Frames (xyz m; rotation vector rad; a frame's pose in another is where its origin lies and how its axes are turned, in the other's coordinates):
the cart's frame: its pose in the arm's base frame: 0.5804 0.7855 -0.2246 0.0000 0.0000 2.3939
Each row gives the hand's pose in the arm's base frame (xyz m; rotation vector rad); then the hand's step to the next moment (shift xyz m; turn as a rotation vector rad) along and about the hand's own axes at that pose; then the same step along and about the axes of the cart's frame.
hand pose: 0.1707 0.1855 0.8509 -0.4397 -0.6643 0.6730
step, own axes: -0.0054 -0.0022 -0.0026 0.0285 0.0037 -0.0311
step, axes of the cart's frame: -0.0035 0.0045 -0.0028 -0.0151 -0.0376 -0.0124
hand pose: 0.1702 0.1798 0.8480 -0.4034 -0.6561 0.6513
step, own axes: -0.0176 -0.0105 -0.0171 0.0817 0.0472 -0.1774
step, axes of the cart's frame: -0.0187 0.0125 -0.0144 -0.0656 -0.1478 -0.1192
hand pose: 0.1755 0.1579 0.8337 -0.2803 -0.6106 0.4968
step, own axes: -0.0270 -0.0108 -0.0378 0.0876 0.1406 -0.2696
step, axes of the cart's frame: -0.0242 0.0147 -0.0384 -0.0358 -0.2190 -0.2256
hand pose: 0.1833 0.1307 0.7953 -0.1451 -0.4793 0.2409
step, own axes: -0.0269 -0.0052 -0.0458 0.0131 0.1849 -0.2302
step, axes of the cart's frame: -0.0104 0.0119 -0.0510 0.0489 -0.1762 -0.2322
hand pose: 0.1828 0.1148 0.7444 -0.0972 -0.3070 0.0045
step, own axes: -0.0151 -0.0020 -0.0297 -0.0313 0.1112 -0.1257
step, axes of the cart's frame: 0.0005 0.0074 -0.0325 0.0599 -0.0783 -0.1394
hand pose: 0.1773 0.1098 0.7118 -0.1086 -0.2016 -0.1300
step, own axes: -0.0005 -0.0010 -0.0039 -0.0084 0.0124 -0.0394
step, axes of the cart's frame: -0.0010 0.0009 -0.0038 0.0049 -0.0070 -0.0413
